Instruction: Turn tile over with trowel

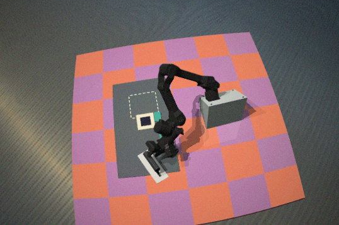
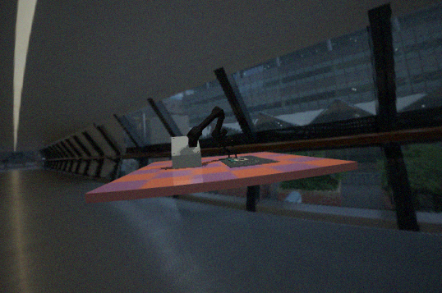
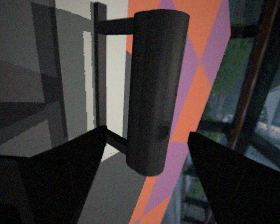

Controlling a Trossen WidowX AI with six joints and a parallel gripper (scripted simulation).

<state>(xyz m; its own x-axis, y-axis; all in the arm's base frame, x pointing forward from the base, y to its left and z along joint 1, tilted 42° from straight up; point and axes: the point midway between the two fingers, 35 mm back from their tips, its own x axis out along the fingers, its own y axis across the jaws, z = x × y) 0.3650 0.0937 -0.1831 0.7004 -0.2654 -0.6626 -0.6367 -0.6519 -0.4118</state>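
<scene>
The dark mat lies 250 mm to the right of my gripper tip, 100 mm below it and 10 mm ahead of it. From my gripper tip the other things lie so: cream tile 260 mm to the right, 80 mm below, 20 mm behind; green trowel 220 mm to the right, 90 mm behind, 80 mm below.
</scene>
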